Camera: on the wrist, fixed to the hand. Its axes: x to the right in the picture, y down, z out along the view.
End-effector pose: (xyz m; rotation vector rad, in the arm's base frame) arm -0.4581 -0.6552 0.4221 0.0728 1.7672 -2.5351
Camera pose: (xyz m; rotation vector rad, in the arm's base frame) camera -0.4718 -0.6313 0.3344 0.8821 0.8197 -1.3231
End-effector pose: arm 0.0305 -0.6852 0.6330 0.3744 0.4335 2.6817
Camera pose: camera -0.0279 -0.7536 0.6141 -0.6072 -0.0827 -1.9090
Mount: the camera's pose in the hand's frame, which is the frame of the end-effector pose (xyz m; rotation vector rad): 0.0192 0.0729 -0.0526 0.0704 -0.1046 1.5803
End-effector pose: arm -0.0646 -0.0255 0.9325 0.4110 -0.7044 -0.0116
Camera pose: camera -0.0259 0.0578 0.9355 -0.1700 -0.9763 1.4892
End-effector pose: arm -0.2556 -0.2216 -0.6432 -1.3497 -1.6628 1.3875
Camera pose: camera -0.1910 -0.1889 -0.6999 2.1612 0.2137 -1.7392
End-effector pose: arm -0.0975 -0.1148 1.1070 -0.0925 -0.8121 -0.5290
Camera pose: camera -0.0163 -0.0741 1.0930 -0.6305 -0.6299 1.0001
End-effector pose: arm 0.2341 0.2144 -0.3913 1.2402 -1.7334 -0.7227
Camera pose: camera 0.2460 0.2223 -0.3005 -0.3554 -2.1425 0.2490
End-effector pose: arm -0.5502 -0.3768 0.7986 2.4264 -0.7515 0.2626
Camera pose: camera -0.5768 -0.4040 0.8823 1.3433 -2.5366 0.7159
